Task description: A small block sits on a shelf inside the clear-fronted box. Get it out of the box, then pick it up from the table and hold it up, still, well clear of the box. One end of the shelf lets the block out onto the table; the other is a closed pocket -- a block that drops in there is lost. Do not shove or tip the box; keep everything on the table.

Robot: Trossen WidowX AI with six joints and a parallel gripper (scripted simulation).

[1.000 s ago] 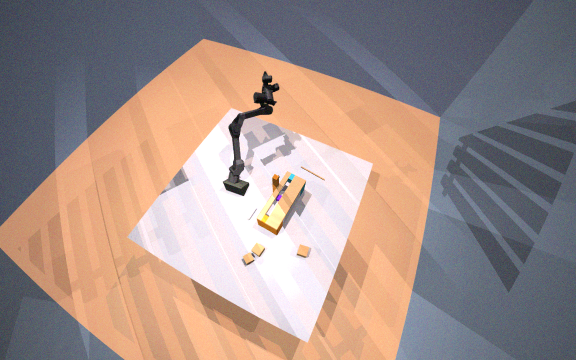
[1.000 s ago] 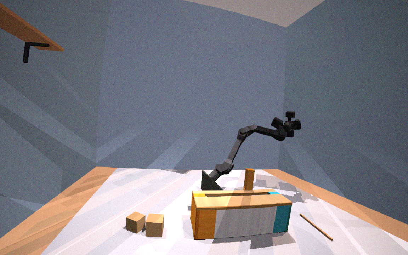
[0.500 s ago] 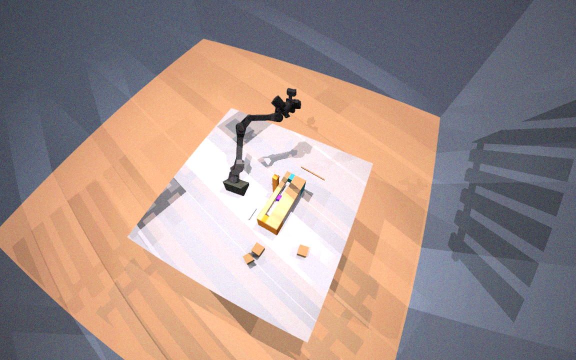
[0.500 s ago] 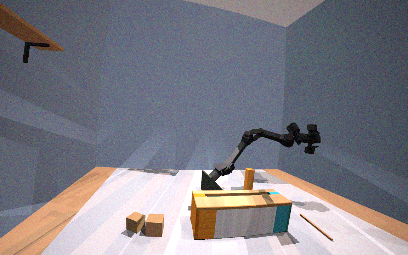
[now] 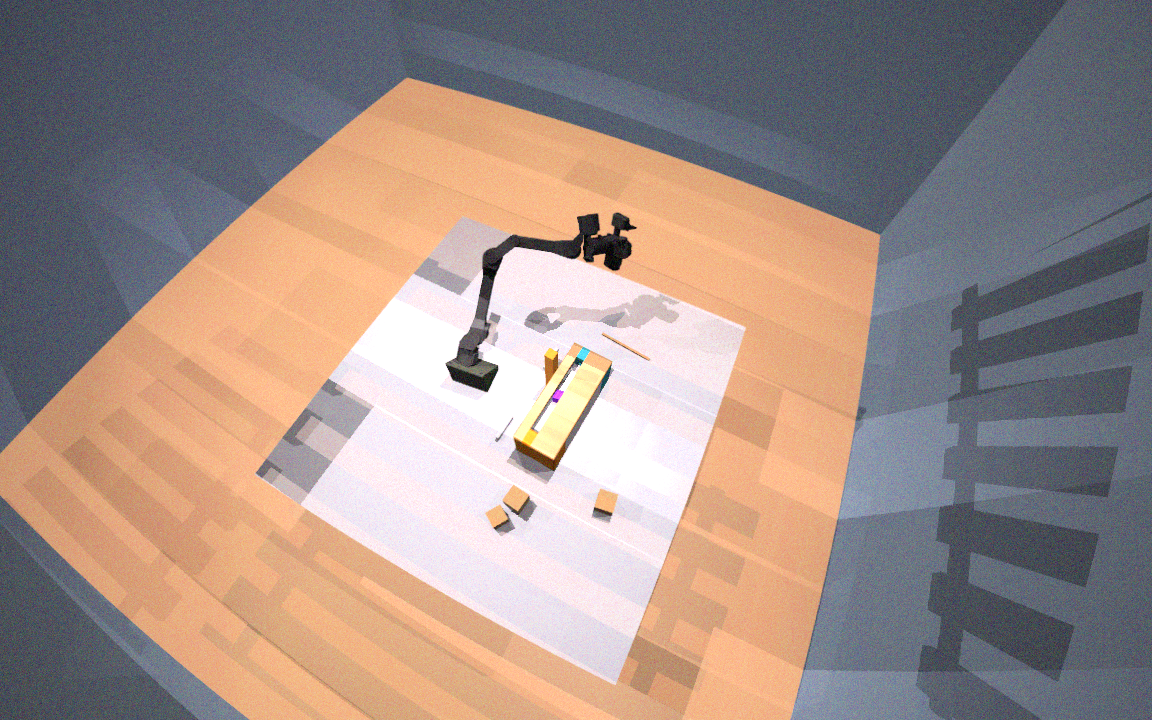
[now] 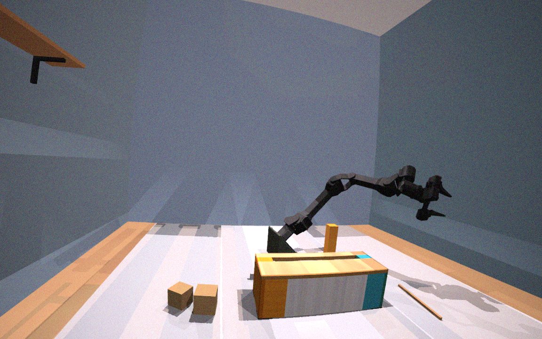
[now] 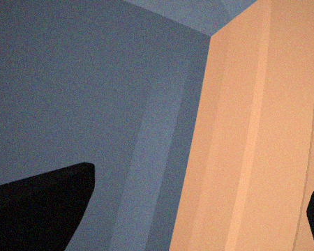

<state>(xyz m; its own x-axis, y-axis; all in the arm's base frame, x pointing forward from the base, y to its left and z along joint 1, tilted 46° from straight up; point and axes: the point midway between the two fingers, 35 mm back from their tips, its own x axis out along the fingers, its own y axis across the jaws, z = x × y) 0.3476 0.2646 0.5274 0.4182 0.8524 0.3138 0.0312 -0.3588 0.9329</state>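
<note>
Right now the purple block is 550 mm to the right of my gripper tip and 210 mm below it. Round my gripper tip: orange bar (490 mm to the right, 190 mm below, 60 mm behind); box (560 mm to the right, 240 mm below, 10 mm behind).
</note>
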